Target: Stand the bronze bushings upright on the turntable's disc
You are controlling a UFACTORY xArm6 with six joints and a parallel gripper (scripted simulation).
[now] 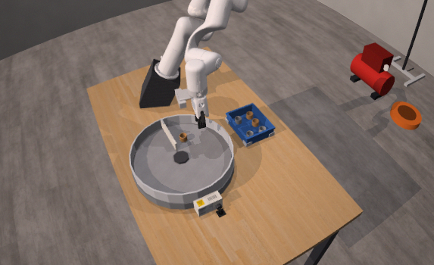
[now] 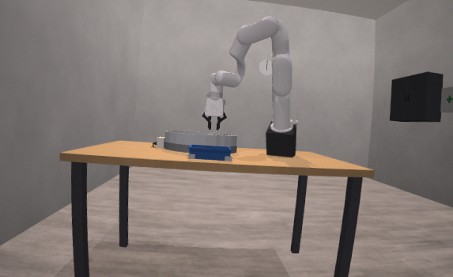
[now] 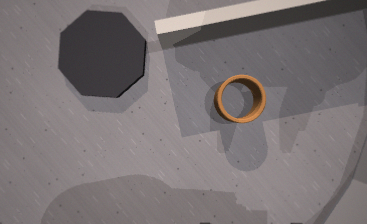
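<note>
Right now my hand is 10 mm past the blue crate, 230 mm to the right of it and 120 mm above it. Round my hand: grey turntable disc 80 mm ahead, 120 mm to the right, 90 mm below.
</note>
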